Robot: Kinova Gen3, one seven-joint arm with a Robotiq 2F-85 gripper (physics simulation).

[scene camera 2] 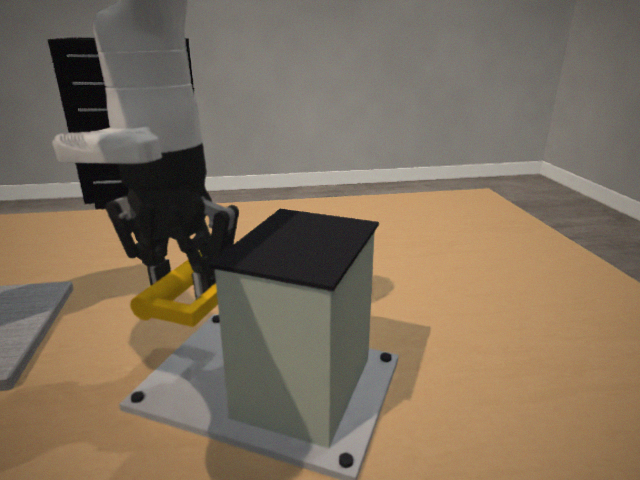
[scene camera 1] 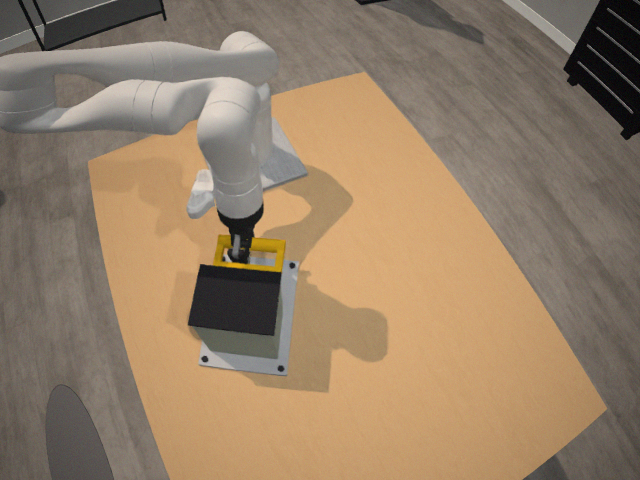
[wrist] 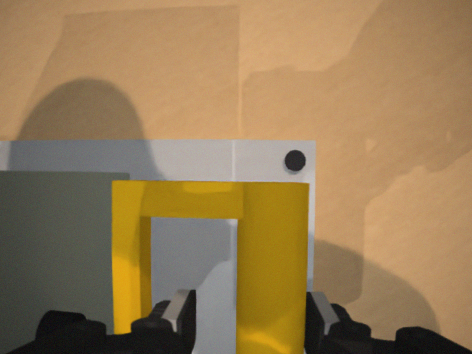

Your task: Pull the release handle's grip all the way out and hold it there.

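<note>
The release handle is a yellow rectangular frame [scene camera 1: 268, 243] [scene camera 2: 164, 290] [wrist: 272, 240] at one side of a grey-green housing [scene camera 1: 242, 342] [scene camera 2: 279, 351] [wrist: 55, 250] with a black top. Its thick outer bar is the grip; its inner bar lies close by the housing wall. My gripper [scene camera 1: 238, 255] [scene camera 2: 179, 281] [wrist: 249, 314] is partly open and points down over the grip. In the wrist view one finger is over the frame's opening and the other beyond the grip's outer side, with a gap on the inner side. The lower fingertips are partly hidden in scene camera 1.
The housing stands on a light grey base plate [scene camera 1: 290, 310] [scene camera 2: 175, 392] [wrist: 200, 155] with black bolts at its corners. The black top [scene camera 1: 235, 302] [scene camera 2: 305, 248] stands close beside my gripper. The arm's grey mounting plate [scene camera 1: 284, 160] [scene camera 2: 25, 320] lies on the tan table top [scene camera 1: 413, 258].
</note>
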